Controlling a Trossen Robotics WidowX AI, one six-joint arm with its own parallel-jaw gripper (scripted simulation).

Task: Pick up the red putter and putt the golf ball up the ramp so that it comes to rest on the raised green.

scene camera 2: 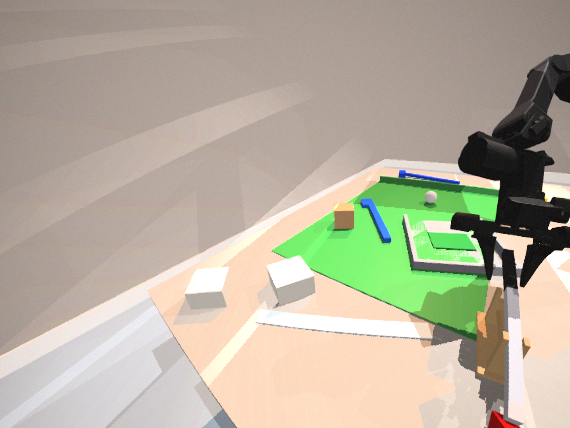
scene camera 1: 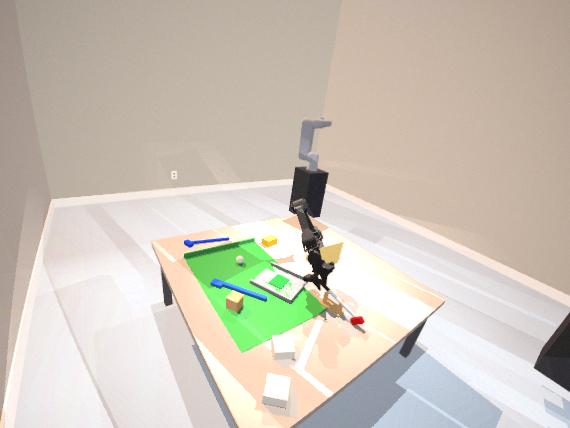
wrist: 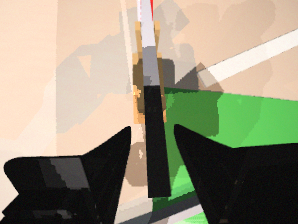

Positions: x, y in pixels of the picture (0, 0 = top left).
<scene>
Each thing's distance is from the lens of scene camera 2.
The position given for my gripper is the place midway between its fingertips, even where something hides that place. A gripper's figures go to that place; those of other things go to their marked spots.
my gripper (scene camera 2: 504, 283): 0.48 m
green mat (scene camera 2: 358, 258): 0.58 m
wooden stand (scene camera 2: 492, 339): 0.47 m
The marked spots on the green mat and the wooden stand are 0.30 m apart.
</scene>
